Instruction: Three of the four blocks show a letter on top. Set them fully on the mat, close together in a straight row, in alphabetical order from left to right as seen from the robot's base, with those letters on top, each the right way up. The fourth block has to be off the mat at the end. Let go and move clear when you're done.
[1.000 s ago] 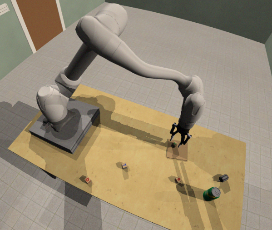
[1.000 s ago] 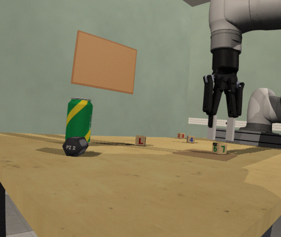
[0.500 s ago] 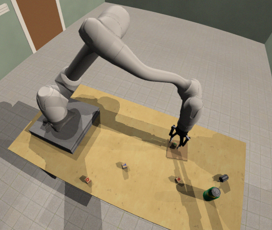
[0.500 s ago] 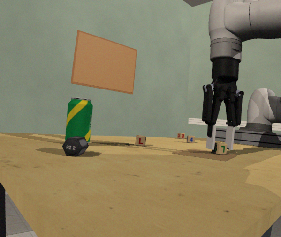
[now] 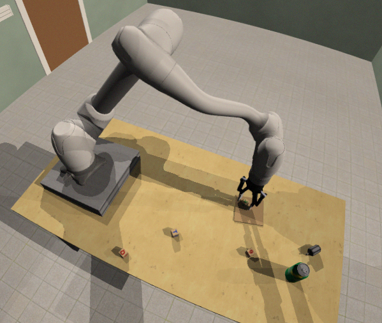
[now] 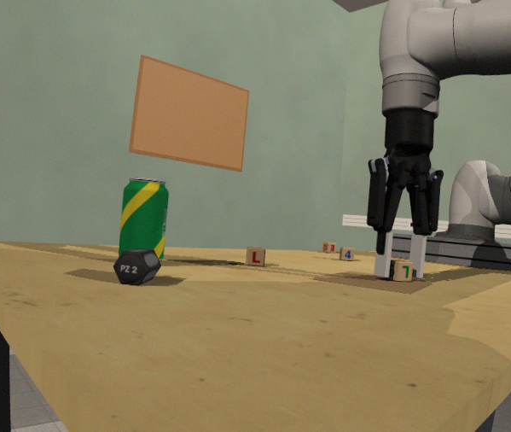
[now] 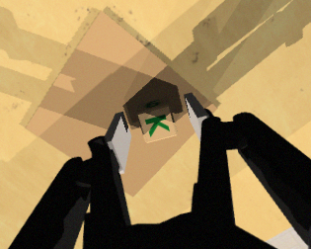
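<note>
My hand is 3 cm short of the brown mat, 1 cm to the left of it and 4 cm above it. Also, from my hand: yellow can 33 cm ahead, 20 cm to the right, 2 cm above; then T block 21 cm behind, 31 cm to the right, 2 cm below.
</note>
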